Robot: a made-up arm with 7 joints. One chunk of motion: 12 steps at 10 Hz.
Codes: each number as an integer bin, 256 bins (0 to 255) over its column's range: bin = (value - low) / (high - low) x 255, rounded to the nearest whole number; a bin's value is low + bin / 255 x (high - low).
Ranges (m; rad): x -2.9..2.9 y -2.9..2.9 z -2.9..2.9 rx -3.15..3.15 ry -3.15..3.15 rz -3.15..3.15
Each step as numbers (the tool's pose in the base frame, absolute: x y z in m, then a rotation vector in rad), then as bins.
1 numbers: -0.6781 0.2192 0.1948 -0.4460 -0.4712 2.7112
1 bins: 98 137 136 109 108 237
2 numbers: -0.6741 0.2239 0.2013 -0.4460 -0.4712 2.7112
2 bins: 98 137 136 109 108 237
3 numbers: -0.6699 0.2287 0.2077 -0.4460 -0.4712 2.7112
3 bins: 98 138 137 109 108 237
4 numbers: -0.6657 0.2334 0.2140 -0.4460 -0.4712 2.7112
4 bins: 98 138 137 109 108 237
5 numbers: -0.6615 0.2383 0.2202 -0.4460 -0.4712 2.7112
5 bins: 98 138 137 109 108 237
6 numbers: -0.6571 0.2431 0.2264 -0.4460 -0.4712 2.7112
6 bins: 99 138 137 109 108 237
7 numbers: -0.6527 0.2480 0.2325 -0.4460 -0.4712 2.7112
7 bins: 99 138 138 109 108 237
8 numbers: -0.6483 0.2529 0.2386 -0.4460 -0.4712 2.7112
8 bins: 99 139 138 109 108 237
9 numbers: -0.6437 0.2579 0.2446 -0.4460 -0.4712 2.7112
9 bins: 99 139 138 109 108 237
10 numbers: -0.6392 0.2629 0.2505 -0.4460 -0.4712 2.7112
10 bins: 99 139 139 109 108 237
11 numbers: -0.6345 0.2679 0.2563 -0.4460 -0.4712 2.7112
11 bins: 100 139 139 109 108 237
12 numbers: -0.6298 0.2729 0.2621 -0.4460 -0.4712 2.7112
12 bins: 100 139 139 109 108 237
